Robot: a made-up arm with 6 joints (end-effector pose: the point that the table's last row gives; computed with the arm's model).
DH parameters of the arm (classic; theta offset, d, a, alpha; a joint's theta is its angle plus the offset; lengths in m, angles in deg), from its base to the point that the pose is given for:
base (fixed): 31.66 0 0.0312 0
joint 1: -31.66 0.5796 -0.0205 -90
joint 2: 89.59 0 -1.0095 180
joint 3: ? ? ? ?
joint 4: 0 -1.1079 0.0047 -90
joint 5: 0 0.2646 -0.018 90
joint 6: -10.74 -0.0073 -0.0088 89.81
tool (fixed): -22.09 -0.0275 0 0
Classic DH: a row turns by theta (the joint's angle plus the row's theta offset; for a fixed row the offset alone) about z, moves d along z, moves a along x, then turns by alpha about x.
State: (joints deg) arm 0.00 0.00 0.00 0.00 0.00 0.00
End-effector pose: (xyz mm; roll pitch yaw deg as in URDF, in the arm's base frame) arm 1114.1 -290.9 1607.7 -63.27 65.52 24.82
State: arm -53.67 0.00 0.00 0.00 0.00 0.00
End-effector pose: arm 423.3 -1041.8 1607.7 -63.27 65.52 -28.85
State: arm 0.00 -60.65 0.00 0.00 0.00 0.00
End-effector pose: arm -347.0 -290.9 2049.4 -84.89 6.79 10.09
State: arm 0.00 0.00 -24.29 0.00 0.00 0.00
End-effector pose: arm 1023.1 -290.9 1147.3 14.37 79.82 100.30
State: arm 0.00 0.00 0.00 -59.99 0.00 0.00
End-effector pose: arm 1114.1 -158.9 1345.3 -7.66 17.74 66.74
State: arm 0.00 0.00 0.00 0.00 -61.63 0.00
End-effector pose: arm 1129.2 -290.9 1589.9 81.86 49.76 164.38
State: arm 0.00 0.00 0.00 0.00 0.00 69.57
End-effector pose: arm 1114.1 -268.9 1632.3 -167.35 28.73 -64.61
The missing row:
joint 3: -0.41 0.014 -0.0018 90
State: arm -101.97 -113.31 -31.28 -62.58 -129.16 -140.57
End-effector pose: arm 29.3 603.4 1233.4 74.64 -23.12 -13.95
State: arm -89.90 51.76 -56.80 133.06 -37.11 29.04
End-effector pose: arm 223.9 -579.0 70.8 69.55 2.87 -118.67
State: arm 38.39 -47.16 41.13 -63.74 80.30 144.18
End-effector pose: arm -305.5 -408.8 2331.7 -31.86 35.12 -24.27
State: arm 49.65 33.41 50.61 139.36 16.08 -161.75
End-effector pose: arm 899.6 1304.7 1903.6 -37.82 49.33 107.52
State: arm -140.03 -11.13 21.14 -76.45 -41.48 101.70
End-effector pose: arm -705.1 -469.6 1975.7 -133.03 40.79 -138.92
